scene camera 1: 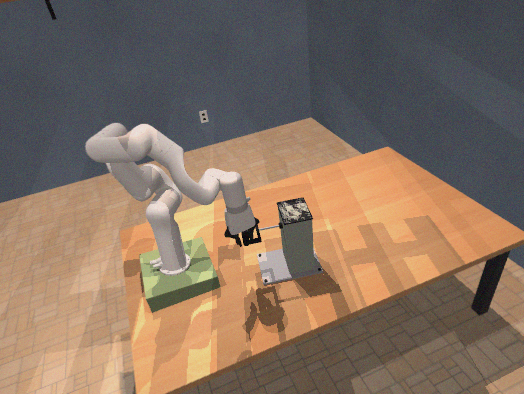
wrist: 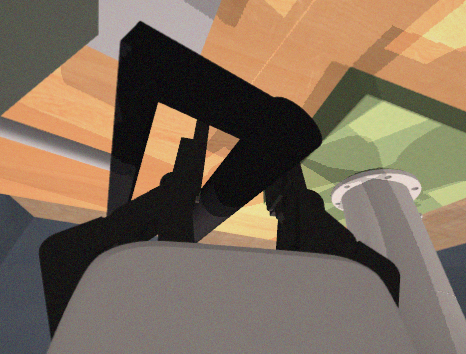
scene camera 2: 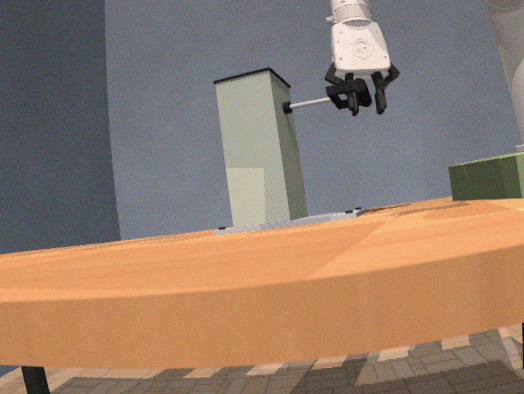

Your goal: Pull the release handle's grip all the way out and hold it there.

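The release handle is a black frame with a round grip bar (wrist: 260, 155) (scene camera 2: 364, 92). A thin metal rod (scene camera 1: 269, 228) (scene camera 2: 310, 103) (wrist: 60, 144) joins it to a tall grey-green housing (scene camera 1: 298, 247) (scene camera 2: 252, 150) (wrist: 45, 45) with a dark-edged top. A good length of bare rod shows between housing and frame. My gripper (scene camera 1: 243, 243) (scene camera 2: 368, 111) (wrist: 238, 143) points down and is shut on the grip bar, one finger passing through the frame's opening and the other on the robot-base side. The bar hides part of the fingers in the wrist view.
The housing stands on a grey base plate (scene camera 1: 275, 265) (scene camera 2: 320, 219) bolted to the wooden table (scene camera 1: 400, 200) (scene camera 2: 250, 325). The arm's green base block (scene camera 1: 182, 292) (scene camera 2: 487, 177) (wrist: 425, 130) is on the gripper's side of the housing.
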